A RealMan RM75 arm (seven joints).
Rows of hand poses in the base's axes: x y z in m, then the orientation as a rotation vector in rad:
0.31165, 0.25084, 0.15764, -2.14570, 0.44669, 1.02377
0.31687, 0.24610, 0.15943, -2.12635, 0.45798, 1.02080
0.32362, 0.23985, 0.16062, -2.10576, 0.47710, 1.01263
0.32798, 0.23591, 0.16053, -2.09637, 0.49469, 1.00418
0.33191, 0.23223, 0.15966, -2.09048, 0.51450, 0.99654
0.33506, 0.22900, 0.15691, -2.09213, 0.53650, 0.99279
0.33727, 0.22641, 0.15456, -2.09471, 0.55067, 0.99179
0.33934, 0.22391, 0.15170, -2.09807, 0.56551, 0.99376
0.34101, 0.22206, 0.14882, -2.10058, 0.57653, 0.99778
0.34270, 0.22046, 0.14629, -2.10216, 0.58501, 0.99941
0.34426, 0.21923, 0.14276, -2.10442, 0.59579, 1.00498
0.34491, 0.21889, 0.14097, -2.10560, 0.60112, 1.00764
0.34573, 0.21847, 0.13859, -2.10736, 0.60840, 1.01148
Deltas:
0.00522, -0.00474, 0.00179, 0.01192, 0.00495, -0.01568
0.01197, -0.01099, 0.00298, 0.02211, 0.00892, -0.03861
0.01633, -0.01493, 0.00289, 0.02343, 0.01012, -0.05618
0.02026, -0.01861, 0.00202, 0.02058, 0.01192, -0.07327
0.02341, -0.02184, -0.00073, 0.00979, 0.01567, -0.08683
0.02562, -0.02443, -0.00308, 0.00133, 0.01879, -0.09429
0.02769, -0.02693, -0.00594, -0.00851, 0.02404, -0.10055
0.02936, -0.02878, -0.00882, -0.01619, 0.02972, -0.10410
0.03105, -0.03038, -0.01135, -0.02164, 0.03314, -0.10756
0.03261, -0.03161, -0.01488, -0.02924, 0.03986, -0.11039
0.03326, -0.03195, -0.01667, -0.03305, 0.04311, -0.11179
0.03408, -0.03237, -0.01905, -0.03841, 0.04765, -0.11354

